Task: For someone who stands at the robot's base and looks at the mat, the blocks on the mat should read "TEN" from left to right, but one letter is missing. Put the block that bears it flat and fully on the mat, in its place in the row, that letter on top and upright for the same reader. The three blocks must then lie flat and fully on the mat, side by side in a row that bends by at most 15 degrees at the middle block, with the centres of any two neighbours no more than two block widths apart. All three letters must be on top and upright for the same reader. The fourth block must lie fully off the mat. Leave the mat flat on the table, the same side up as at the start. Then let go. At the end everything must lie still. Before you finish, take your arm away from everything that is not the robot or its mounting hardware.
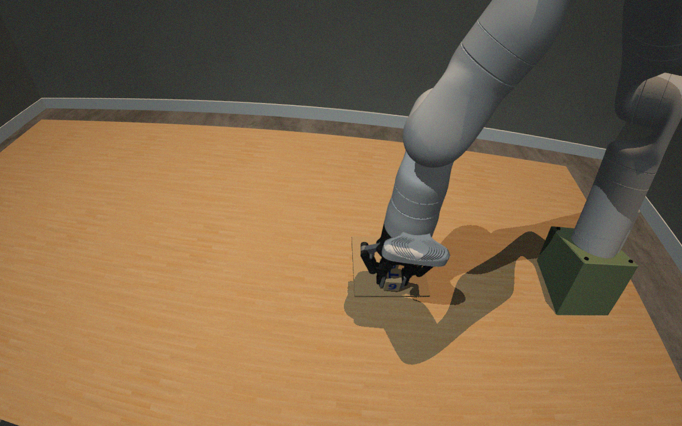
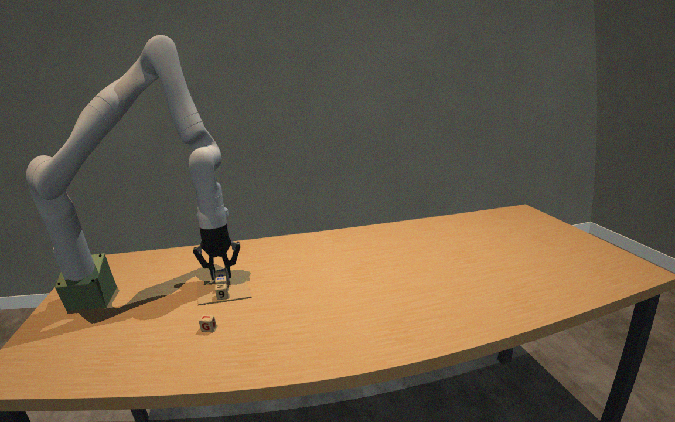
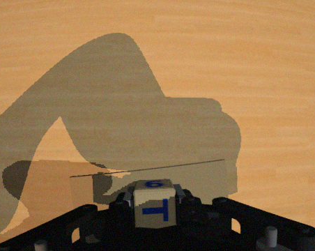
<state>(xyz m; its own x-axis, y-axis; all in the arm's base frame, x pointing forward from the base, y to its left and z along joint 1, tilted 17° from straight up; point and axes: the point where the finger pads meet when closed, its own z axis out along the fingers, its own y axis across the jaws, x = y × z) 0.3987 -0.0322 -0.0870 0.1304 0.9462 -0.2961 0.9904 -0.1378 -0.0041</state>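
Now: the E block 10 mm behind my hand, 50 mm to the right of it and 10 mm below it. Also, from my hand: N block 10 mm behind, 90 mm to the right, 10 mm below; then tan mat 10 mm behind, 50 mm to the right, 30 mm below.
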